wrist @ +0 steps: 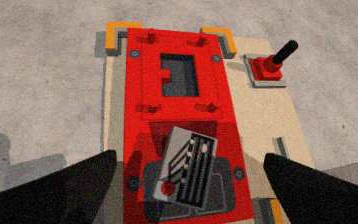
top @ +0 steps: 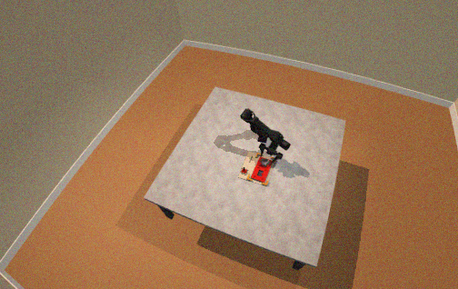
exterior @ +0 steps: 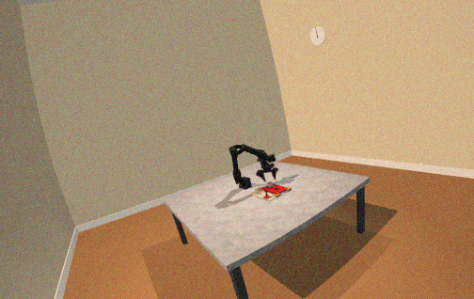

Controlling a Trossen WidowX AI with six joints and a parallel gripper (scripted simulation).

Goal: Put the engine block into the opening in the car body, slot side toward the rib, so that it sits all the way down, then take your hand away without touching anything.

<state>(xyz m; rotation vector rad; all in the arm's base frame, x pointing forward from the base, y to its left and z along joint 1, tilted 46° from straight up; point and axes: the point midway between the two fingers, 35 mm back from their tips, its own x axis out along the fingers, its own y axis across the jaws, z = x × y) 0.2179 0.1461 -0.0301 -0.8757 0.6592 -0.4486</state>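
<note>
The grey engine block lies 1 cm to the right of my gripper tip and 3 cm below it. Also, from my gripper tip: tan base plate (5 cm ahead, 3 cm to the right, 6 cm below).
</note>
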